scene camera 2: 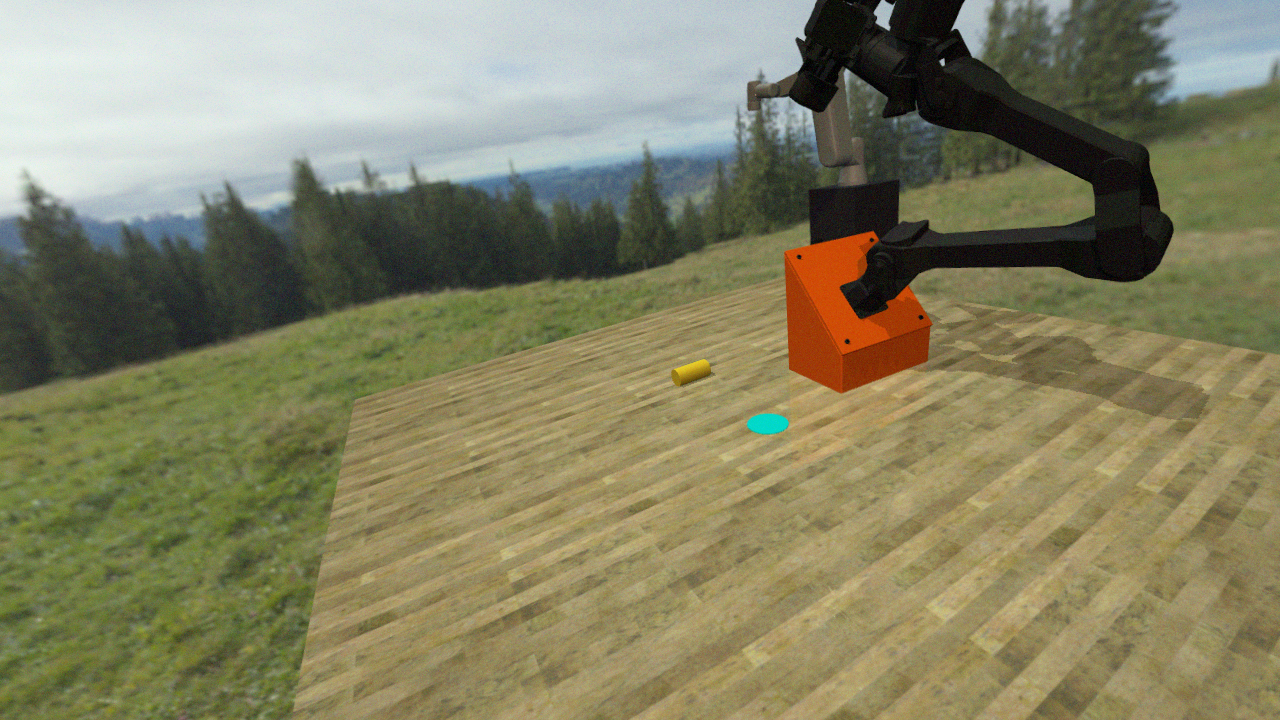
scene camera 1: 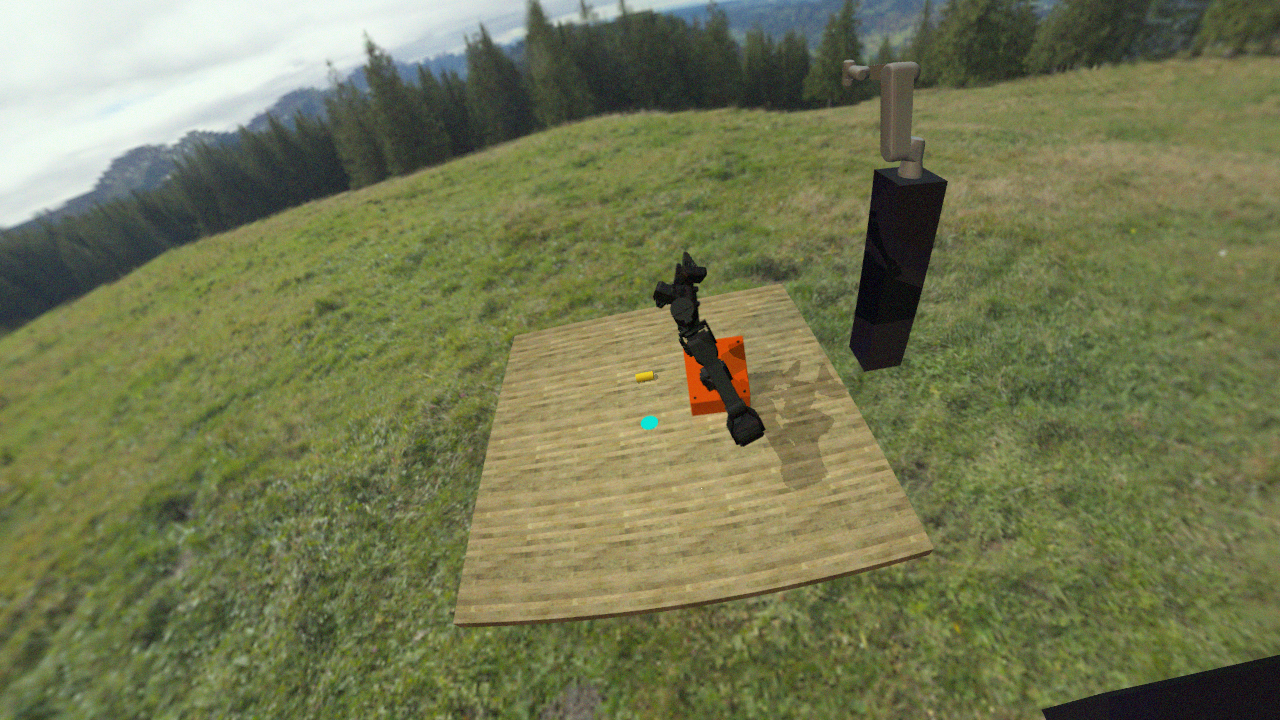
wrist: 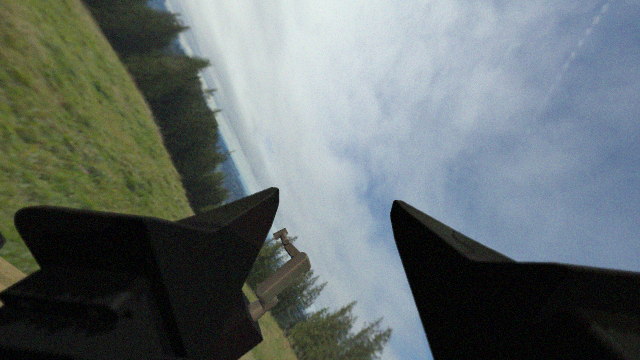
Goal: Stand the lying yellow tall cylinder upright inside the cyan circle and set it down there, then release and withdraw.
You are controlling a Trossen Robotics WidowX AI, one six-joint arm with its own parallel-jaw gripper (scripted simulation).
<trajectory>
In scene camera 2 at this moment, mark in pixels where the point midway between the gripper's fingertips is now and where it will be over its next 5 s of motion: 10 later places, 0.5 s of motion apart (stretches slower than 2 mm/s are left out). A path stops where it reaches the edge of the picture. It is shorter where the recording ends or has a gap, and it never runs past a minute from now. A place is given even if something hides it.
The gripper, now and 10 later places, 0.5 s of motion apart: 811,15; 682,154; 668,291; 676,363; 682,371; 677,350; 675,326; 678,318; 690,318; 706,320; 729,324
</trajectory>
